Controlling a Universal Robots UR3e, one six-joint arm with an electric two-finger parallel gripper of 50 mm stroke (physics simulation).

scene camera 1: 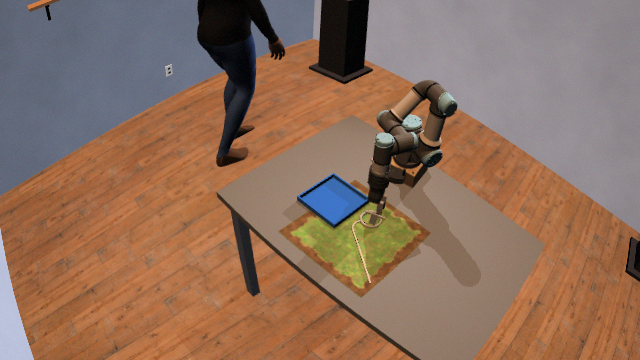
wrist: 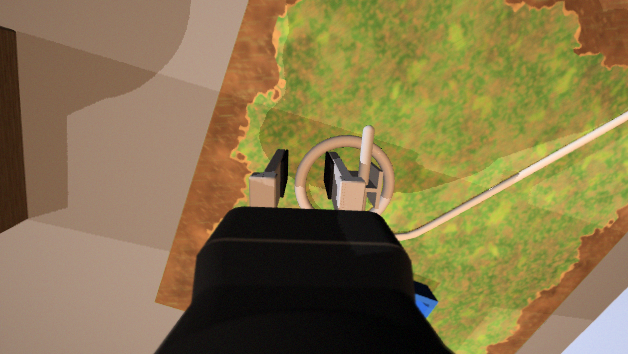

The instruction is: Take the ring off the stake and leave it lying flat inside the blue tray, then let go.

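Pixels of known places: gripper, fingertip midpoint: [scene camera 1: 380, 211] [wrist: 306, 165]; arm's base, link origin: [scene camera 1: 407, 157].
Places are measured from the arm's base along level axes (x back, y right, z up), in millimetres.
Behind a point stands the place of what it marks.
The tan ring [scene camera 1: 361, 220] @[z -77, x -343, y -37 mm] [wrist: 345, 140] @[z -76, x -296, y -92 mm] is seen around the stake [wrist: 367, 145] @[z -43, x -303, y -97 mm], a pale round-tipped rod beside a grey bracket; in the wrist view the rod crosses the ring's upper edge. My gripper [scene camera 1: 378, 210] @[z -60, x -273, y -67 mm] [wrist: 306, 165] @[z -60, x -273, y -67 mm] is partly open, pointing down. In the wrist view one finger is over the inside of the ring and the other is outside it. The ring's left side shows between them, with a gap to each finger. The housing hides the ring's lower edge. The blue tray [scene camera 1: 334, 200] @[z -79, x -333, y 102 mm] [wrist: 426, 304] @[z -67, x -429, y 22 mm] lies left of the gripper in the scene view.
A thin pale rod or cord [scene camera 1: 360, 248] [wrist: 470, 200] runs from near the ring across the green and brown mat [scene camera 1: 320, 242] @[z -85, x -517, y 4 mm] [wrist: 450, 90] @[z -85, x -359, y -156 mm]. The mat lies on the brown table [scene camera 1: 450, 310] @[z -86, x -454, y -543 mm]. A person [scene camera 1: 237, 75] stands on the floor behind the table.
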